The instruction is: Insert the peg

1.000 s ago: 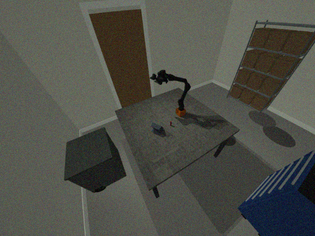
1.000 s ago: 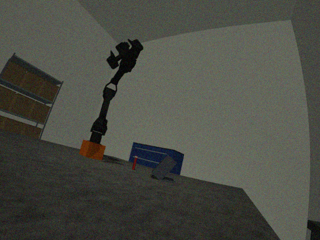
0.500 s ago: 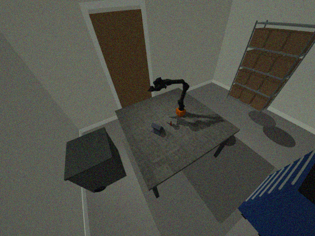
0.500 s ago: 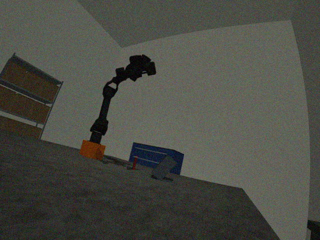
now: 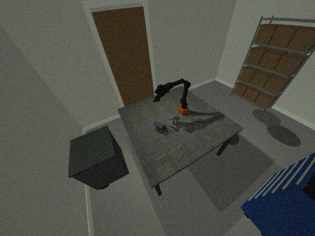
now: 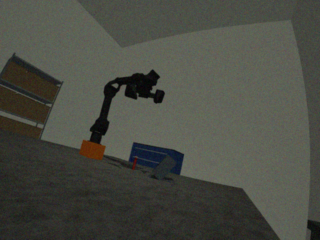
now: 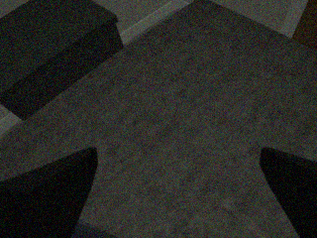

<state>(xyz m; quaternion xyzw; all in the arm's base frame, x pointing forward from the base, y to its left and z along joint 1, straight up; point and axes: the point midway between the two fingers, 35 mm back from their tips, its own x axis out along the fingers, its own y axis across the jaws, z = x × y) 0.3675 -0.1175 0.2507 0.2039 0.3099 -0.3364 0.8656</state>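
Right now the red peg is 26 cm below my gripper tip, 23 cm to the left of it and 13 cm behind it. Round my gripper tip: sloped panel: 26 cm below, 19 cm to the left, 6 cm ahead.
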